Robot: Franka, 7 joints.
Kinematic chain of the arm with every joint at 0, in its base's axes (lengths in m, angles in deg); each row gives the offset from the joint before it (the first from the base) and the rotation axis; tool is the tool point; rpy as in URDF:
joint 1: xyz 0 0 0.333 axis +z
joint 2: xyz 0 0 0 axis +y
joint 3: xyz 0 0 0.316 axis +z
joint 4: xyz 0.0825 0 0 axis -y
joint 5: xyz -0.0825 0 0.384 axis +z
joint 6: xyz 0 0 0 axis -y
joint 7: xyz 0.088 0 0 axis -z
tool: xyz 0 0 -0.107 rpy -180 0 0
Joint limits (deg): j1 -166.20..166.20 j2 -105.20..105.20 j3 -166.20..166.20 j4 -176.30..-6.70 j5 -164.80..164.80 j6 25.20..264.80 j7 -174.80..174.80
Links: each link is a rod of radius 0.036 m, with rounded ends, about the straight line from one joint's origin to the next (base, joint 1, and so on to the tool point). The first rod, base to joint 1, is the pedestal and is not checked.
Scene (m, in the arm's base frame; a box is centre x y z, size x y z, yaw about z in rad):
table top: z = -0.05
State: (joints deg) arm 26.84 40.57 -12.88 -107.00 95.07 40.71 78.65
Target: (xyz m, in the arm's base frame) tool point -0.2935 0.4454 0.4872
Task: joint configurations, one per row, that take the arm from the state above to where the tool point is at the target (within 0.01 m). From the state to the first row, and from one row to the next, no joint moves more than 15 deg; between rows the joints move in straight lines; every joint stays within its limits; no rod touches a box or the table.
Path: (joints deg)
1: 39.99 35.98 -1.03 -107.34 94.65 40.91 78.65
2: 53.13 31.38 10.82 -107.69 94.23 41.10 78.65
3: 66.28 26.79 22.67 -108.03 93.81 41.30 78.65
4: 79.43 22.20 34.52 -108.37 93.39 41.50 78.65

